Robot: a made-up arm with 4 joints.
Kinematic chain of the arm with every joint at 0, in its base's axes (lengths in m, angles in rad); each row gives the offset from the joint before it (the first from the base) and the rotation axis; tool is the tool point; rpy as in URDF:
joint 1: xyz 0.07 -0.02 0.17 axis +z
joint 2: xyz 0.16 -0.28 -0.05 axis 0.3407 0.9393 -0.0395
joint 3: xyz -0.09 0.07 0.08 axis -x
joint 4: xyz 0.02 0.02 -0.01 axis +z
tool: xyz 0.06 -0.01 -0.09 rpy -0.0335 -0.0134 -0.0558
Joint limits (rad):
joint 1: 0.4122..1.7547
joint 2: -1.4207..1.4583
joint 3: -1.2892..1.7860
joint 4: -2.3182..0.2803
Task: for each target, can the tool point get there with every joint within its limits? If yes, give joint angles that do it. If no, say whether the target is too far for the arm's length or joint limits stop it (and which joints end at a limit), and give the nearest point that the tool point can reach.
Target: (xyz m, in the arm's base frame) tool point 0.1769 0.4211 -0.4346
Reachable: no: too far | nearest point 0.2366 0.1762 -0.0367 | short by 0.471 m
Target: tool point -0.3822 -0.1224 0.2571
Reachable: no: joint limits stop it (at a limit: joint 1, joint 3, joint 4) | nearest point 0.1546 -0.1123 0.1495 | short by 0.548 m
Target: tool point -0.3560 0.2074 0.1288
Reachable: no: joint limits stop it (at a limit: joint 1, joint 4) | nearest point 0.1440 0.1172 0.1517 | short by 0.509 m
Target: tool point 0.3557 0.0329 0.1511
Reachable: yes | joints 1.4252 0.5512 0.2494 -1.4512
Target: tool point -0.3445 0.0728 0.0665
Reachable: no: joint limits stop it (at a limit: joint 1, joint 3, joint 4) | nearest point 0.1445 0.1078 0.1000 | short by 0.491 m
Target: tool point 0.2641 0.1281 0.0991
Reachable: yes | joints 1.6111 -0.0074 -0.2451 -0.4395
